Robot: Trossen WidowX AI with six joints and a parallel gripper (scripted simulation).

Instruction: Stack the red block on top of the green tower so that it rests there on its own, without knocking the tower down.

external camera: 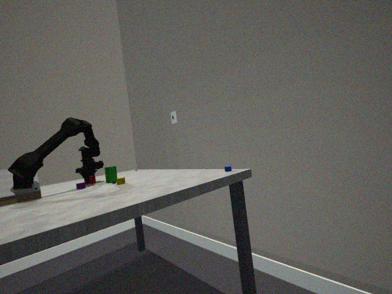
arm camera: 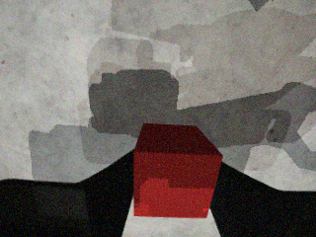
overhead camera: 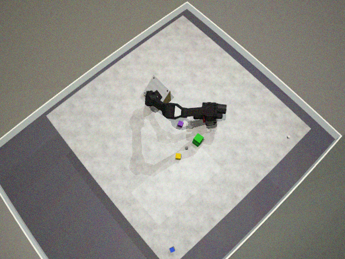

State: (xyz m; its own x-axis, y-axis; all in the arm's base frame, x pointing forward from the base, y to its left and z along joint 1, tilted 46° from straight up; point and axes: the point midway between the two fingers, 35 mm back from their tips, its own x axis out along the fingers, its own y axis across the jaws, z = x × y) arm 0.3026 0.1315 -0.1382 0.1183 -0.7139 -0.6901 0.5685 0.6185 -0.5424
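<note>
Now: gripper tip 80 mm short of the grey cube and 230 mm to the left of it. The rest, counted from my gripper tip: red block 20 mm above; then yellow block 100 mm ahead, 310 mm to the right, 10 mm above; then purple block 70 mm behind, 160 mm to the right, 10 mm above.
</note>
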